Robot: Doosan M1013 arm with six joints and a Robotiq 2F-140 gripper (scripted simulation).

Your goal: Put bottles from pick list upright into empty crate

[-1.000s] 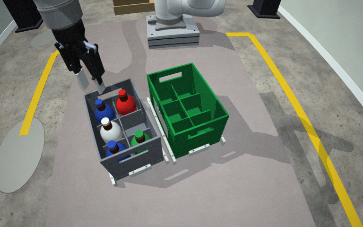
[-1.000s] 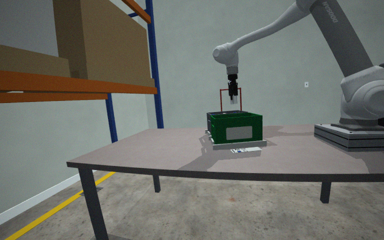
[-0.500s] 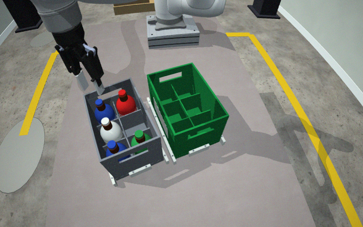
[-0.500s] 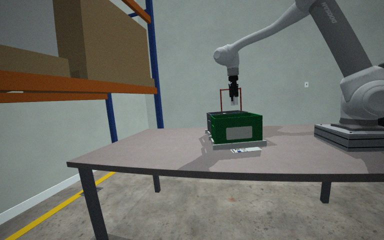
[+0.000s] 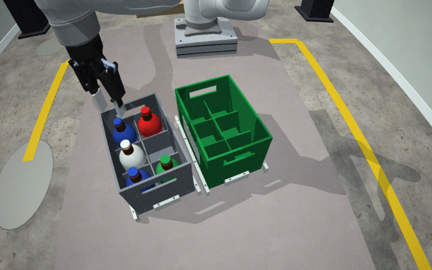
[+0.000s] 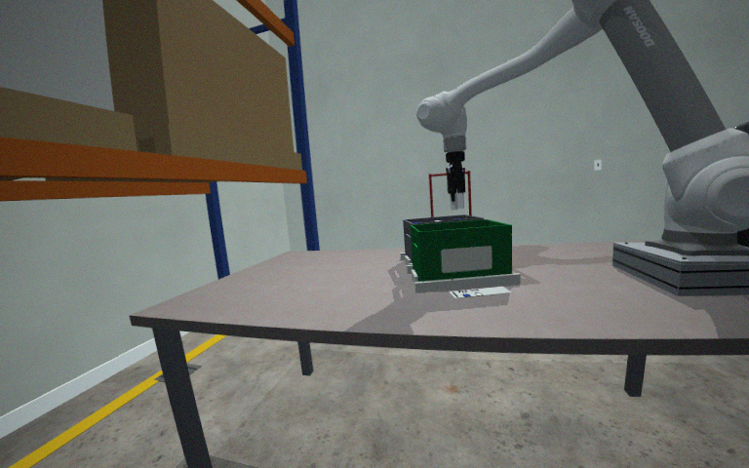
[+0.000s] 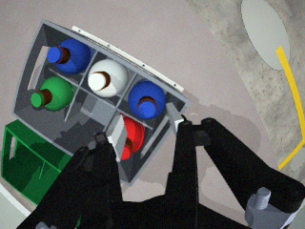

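Right now my hand is 150 mm above the red-label bottle, 80 mm to the right of it and 30 mm past it. The rest, counted from my hand: grey crate 150 mm below, 70 mm to the left, 70 mm ahead; green bottle 150 mm below, 140 mm to the left, 140 mm ahead; white-label bottle 150 mm below, 80 mm ahead, 30 mm to the left.
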